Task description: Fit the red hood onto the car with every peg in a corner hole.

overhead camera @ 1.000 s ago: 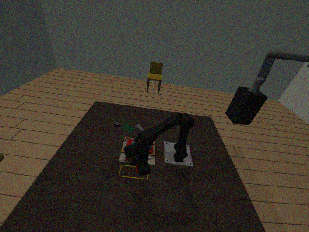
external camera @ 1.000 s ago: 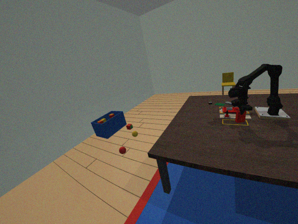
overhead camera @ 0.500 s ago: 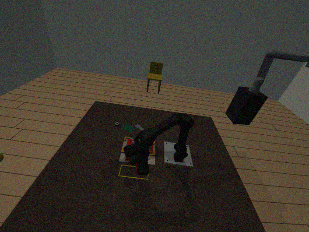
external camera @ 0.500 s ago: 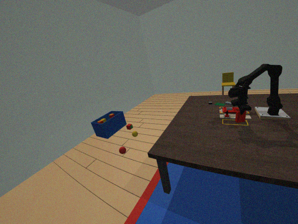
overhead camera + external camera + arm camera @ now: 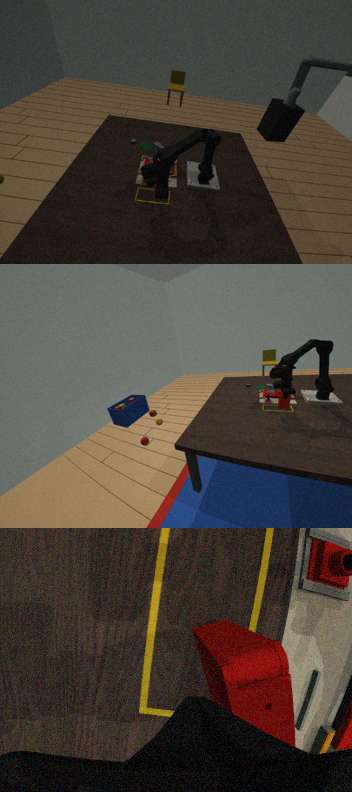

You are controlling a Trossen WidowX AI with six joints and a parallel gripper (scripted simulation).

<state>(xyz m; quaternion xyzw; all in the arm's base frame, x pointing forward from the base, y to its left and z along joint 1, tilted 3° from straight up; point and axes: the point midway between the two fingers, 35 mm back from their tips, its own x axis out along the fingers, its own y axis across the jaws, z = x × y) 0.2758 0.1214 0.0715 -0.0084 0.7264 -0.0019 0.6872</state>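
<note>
Right now my gripper tip is 3 cm to the left of the red hood and 3 cm above it. Also, from my gripper tip: grey piece: 2 cm ahead, 44 cm to the right, 7 cm below; green plate: 12 cm ahead, 44 cm to the right, 8 cm below; grey jig plate: 2 cm ahead, 21 cm to the right, 7 cm below.
</note>
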